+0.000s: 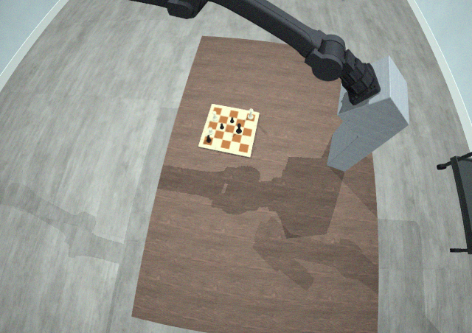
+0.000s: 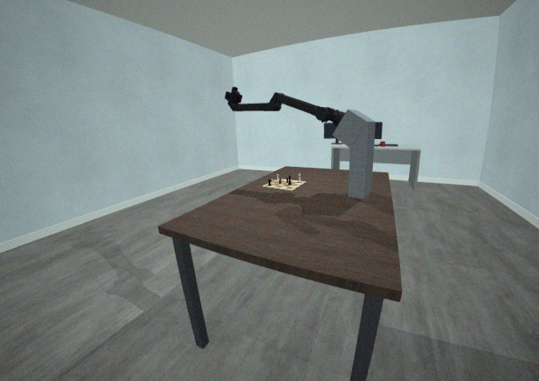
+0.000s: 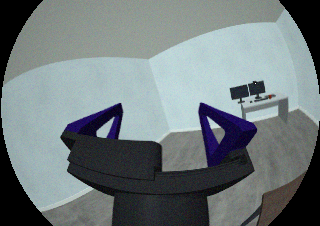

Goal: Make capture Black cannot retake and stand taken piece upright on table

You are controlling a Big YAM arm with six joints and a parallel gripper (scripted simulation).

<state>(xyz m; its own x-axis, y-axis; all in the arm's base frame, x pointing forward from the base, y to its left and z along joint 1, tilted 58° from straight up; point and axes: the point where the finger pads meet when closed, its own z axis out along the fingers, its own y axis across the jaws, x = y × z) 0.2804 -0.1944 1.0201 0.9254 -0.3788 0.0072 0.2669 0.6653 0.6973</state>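
Right now my hand is 67 cm above the chessboard, 52 cm past it and 44 cm to the right of it.
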